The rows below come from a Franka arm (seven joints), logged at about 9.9 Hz.
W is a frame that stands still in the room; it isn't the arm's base.
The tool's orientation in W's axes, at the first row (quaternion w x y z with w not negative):
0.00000, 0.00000, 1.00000, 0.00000
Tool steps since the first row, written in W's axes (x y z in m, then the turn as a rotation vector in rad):
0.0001, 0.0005, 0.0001, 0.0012, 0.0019, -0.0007
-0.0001, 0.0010, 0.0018, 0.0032, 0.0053, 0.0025
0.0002, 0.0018, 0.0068, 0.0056, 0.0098, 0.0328
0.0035, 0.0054, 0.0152, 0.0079, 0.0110, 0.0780
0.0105, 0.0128, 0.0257, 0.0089, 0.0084, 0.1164
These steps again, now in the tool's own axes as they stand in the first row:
-0.0001, 0.0005, -0.0001, -0.0012, 0.0019, 0.0007
0.0001, 0.0010, -0.0018, -0.0032, 0.0053, -0.0025
-0.0002, 0.0018, -0.0068, -0.0056, 0.0098, -0.0328
-0.0035, 0.0054, -0.0152, -0.0079, 0.0110, -0.0780
-0.0105, 0.0128, -0.0257, -0.0089, 0.0084, -0.1164

